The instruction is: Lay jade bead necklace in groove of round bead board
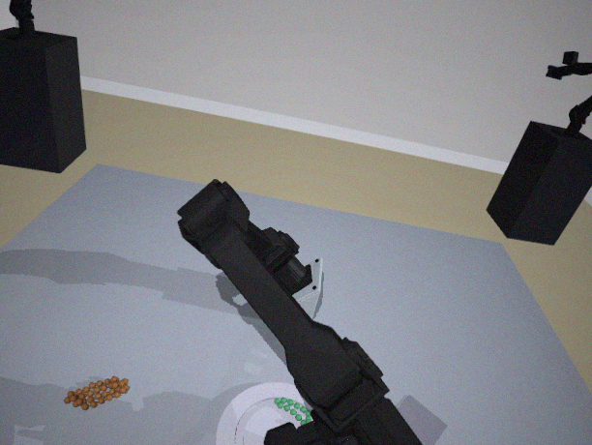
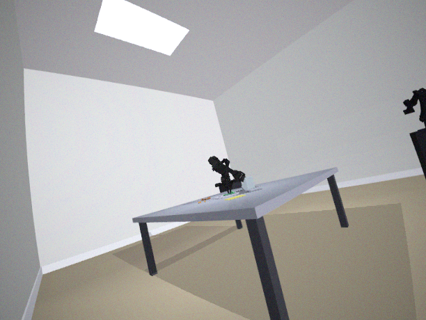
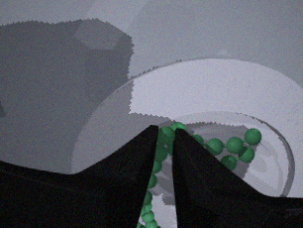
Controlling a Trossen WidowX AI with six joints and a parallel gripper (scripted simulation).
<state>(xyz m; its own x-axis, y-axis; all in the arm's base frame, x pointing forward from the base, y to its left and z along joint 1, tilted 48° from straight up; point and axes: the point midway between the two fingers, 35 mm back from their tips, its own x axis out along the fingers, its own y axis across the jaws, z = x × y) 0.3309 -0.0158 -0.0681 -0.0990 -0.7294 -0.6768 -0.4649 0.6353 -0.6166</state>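
My gripper tip is now 3 cm past the round bead board, 6 cm to the left of it and 1 cm above it. Also, from my gripper tip: yellow strip: 16 cm ahead, 16 cm to the left, 2 cm below; flat grey square: 8 cm behind, 17 cm to the left, 2 cm below.
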